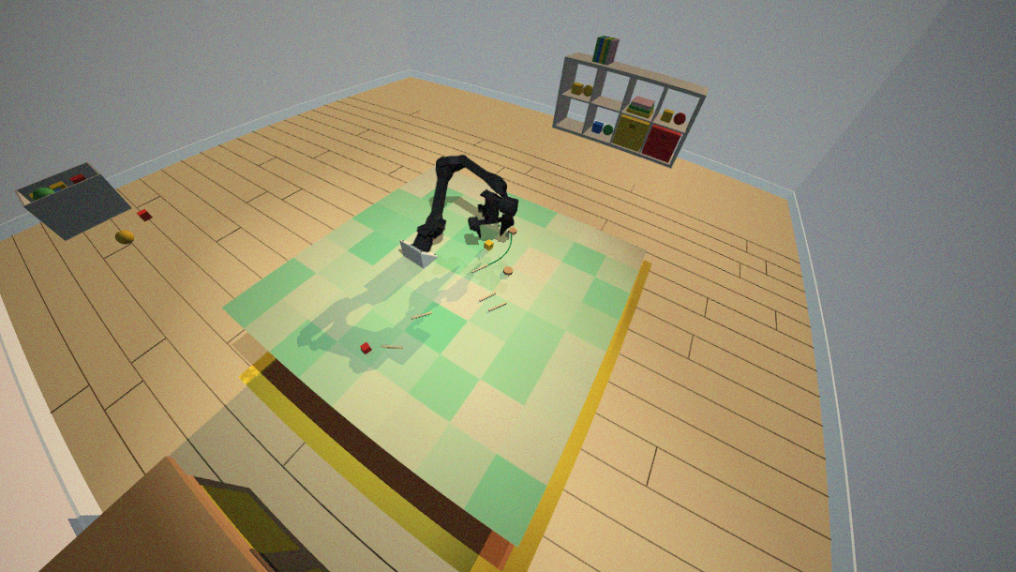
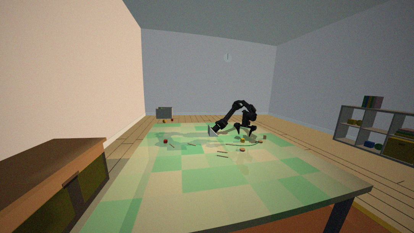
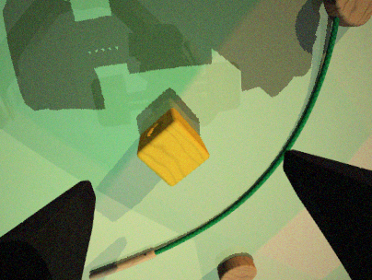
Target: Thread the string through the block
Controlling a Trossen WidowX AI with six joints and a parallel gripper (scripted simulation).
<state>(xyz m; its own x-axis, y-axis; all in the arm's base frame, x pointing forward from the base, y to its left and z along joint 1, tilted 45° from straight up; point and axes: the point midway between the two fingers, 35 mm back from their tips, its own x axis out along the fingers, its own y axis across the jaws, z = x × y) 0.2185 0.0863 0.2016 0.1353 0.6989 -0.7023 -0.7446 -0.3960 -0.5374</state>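
My gripper tip is now 1 cm to the left of the yellow wooden block and 4 cm above it. The rest, counted from my gripper tip: wooden disc (14 cm ahead, 10 cm to the right, 5 cm below); then thin wooden stick (4 cm ahead, 13 cm to the right, 6 cm below); then round wooden button (4 cm ahead, 15 cm to the left, 5 cm below).
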